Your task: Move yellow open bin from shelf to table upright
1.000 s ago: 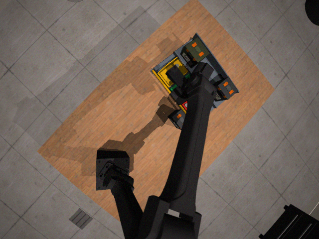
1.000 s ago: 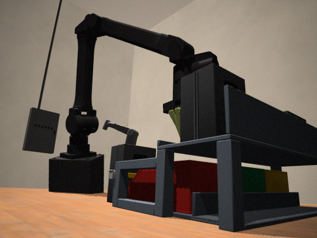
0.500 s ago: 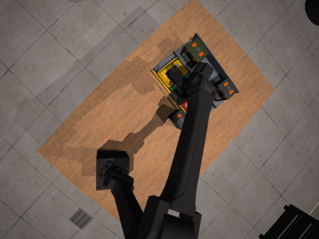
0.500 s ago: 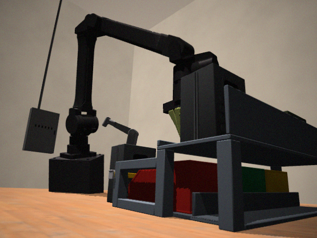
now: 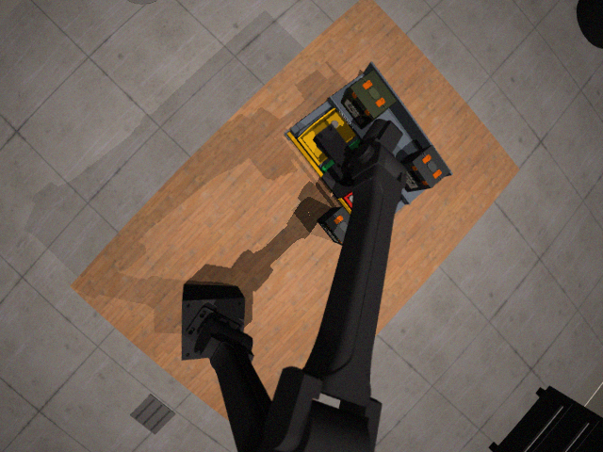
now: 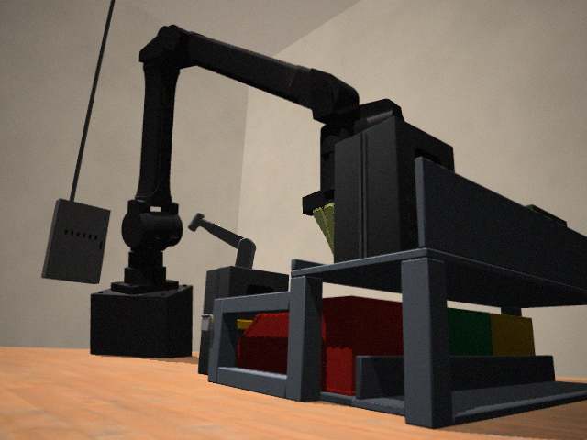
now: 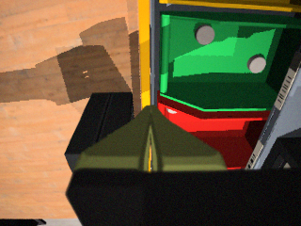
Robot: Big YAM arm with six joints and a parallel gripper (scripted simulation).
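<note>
Now: hand 100 mm above the thin yellow rod. The rest, counted from my hand: red bin (60 mm ahead, 140 mm to the right, 120 mm below); then green bin (100 mm ahead, 30 mm to the right, 120 mm below); then yellow open bin (130 mm ahead, 80 mm to the left, 120 mm below).
</note>
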